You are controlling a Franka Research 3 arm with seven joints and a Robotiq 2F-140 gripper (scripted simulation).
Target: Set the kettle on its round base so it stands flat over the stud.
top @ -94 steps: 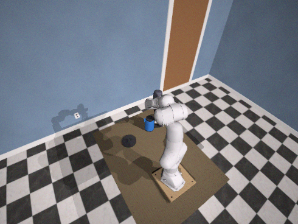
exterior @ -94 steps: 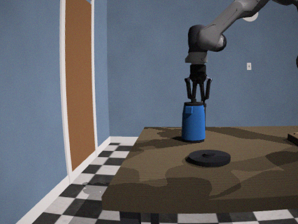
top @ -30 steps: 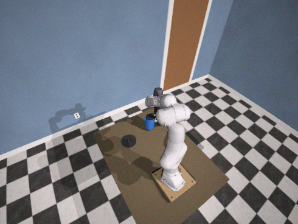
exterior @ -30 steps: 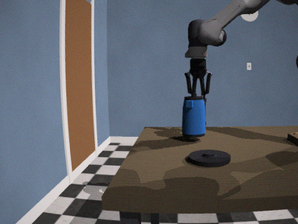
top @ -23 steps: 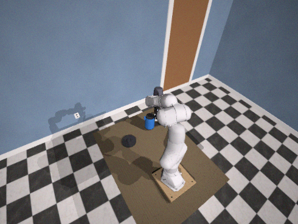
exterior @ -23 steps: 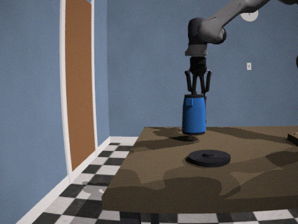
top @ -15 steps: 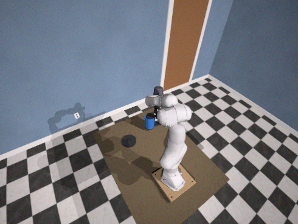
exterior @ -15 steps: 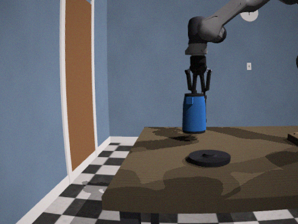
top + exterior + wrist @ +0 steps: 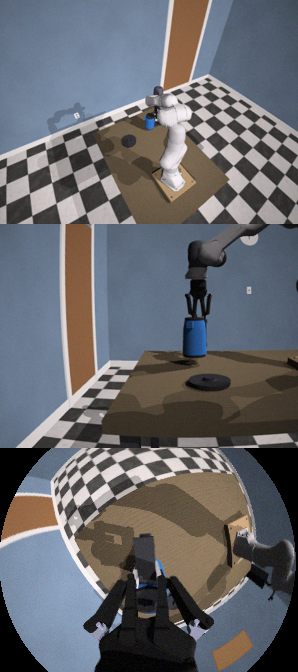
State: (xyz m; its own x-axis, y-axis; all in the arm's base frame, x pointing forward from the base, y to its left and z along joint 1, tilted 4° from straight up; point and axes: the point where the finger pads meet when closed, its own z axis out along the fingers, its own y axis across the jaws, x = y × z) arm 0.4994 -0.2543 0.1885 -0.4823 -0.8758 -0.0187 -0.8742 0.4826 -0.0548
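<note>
Now: hand 10 mm short of the blue kettle, 30 mm to the right of it and 50 mm above it. The rest, counted from my hand: round black base 20 mm ahead, 340 mm to the left, 170 mm below.
</note>
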